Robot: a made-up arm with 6 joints. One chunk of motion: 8 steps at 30 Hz.
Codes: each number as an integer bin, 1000 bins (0 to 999) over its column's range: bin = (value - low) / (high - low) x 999, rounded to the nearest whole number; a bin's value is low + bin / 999 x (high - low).
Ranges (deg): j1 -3..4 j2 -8..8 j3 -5..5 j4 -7..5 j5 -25..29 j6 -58..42
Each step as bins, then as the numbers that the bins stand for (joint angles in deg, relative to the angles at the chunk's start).
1 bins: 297 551 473 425 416 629
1 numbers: -0.92 0.82 -0.27 -1.89 -2.51 4.96
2 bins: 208 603 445 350 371 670
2 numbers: -1.54 1.66 -0.55 -2.80 -4.95 9.07
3 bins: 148 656 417 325 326 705
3 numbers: -1.96 2.51 -0.83 -3.10 -7.38 12.57
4 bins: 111 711 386 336 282 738
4 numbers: -2.22 3.39 -1.14 -2.96 -9.76 15.87
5 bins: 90 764 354 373 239 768
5 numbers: -2.37 4.24 -1.46 -2.52 -12.08 18.88
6 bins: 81 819 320 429 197 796
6 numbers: -2.43 5.12 -1.80 -1.85 -14.35 21.68
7 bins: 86 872 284 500 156 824
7 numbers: -2.40 5.97 -2.16 -0.99 -16.57 24.48
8 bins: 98 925 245 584 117 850
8 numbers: -2.31 6.81 -2.55 0.02 -18.68 27.09
